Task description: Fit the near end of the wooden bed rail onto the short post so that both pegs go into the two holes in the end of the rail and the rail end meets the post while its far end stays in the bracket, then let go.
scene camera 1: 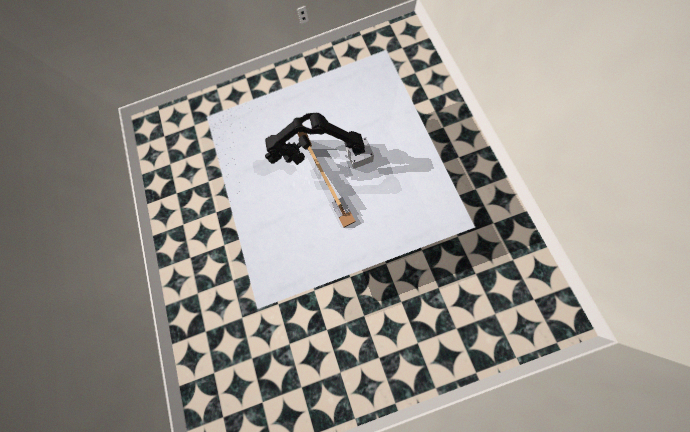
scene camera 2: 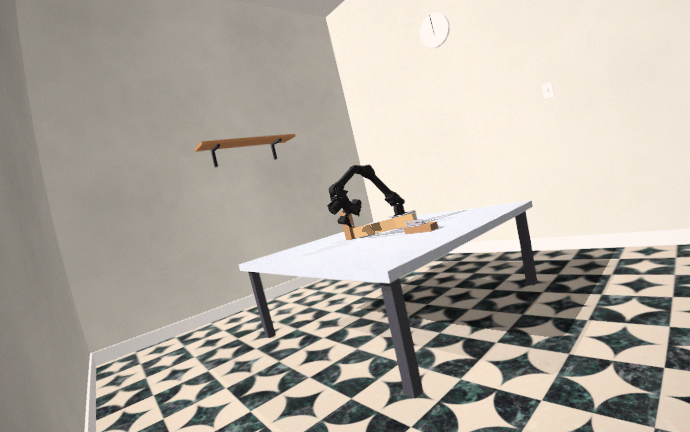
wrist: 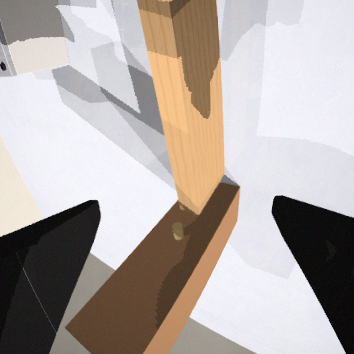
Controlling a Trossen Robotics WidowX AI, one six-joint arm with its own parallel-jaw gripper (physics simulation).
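Pixels of known places: gripper, between the fingertips: (scene camera 1: 305, 148) (scene camera 2: 355, 221) (wrist: 187, 206); arm's base, origin of its link: (scene camera 1: 358, 149) (scene camera 2: 400, 214).
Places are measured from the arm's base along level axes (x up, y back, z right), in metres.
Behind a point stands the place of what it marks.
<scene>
The wooden rail (scene camera 1: 326, 178) {z -0.107, x 0.006, y -0.233 m} (scene camera 2: 399, 222) {z -0.195, x -0.017, y -0.233 m} (wrist: 200, 155) {z 0.102, x -0.024, y -0.276 m} runs from the short post (scene camera 2: 348, 232) {z 0.175, x -0.033, y -0.302 m} (wrist: 130, 290) {z 0.164, x 0.059, y -0.271 m} to the bracket (scene camera 1: 335, 206) (scene camera 2: 416, 222), where its far end lies. In the wrist view, one peg (wrist: 178, 231) {z 0.154, x 0.007, y -0.277 m} sticks out of the post's face, exposed beside the rail's near end. A small part of what may be the other peg (wrist: 182, 206) {z 0.150, x -0.015, y -0.268 m} shows at the rail end; whether it is in a hole is hidden. The rail end is close to the post; contact cannot be told. My gripper (scene camera 2: 350, 213) {z 0.101, x 0.027, y -0.293 m} (wrist: 187, 206) {z 0.101, x 0.027, y -0.293 m} is open and empty, its fingers apart on both sides above the post and rail end.
A brown block (scene camera 1: 347, 220) {z -0.368, x -0.044, y -0.201 m} (scene camera 2: 421, 228) {z -0.344, x -0.059, y -0.242 m} stands by the bracket at the rail's far end. The arm's base (scene camera 1: 362, 156) {z -0.052, x 0.001, y 0.006 m} stands on the white table (scene camera 1: 285, 244) {z -0.372, x -0.080, y -0.590 m} (scene camera 2: 330, 259) {z -0.180, x -0.080, y -0.716 m} to one side of the rail. The arm arches over the near end.
</scene>
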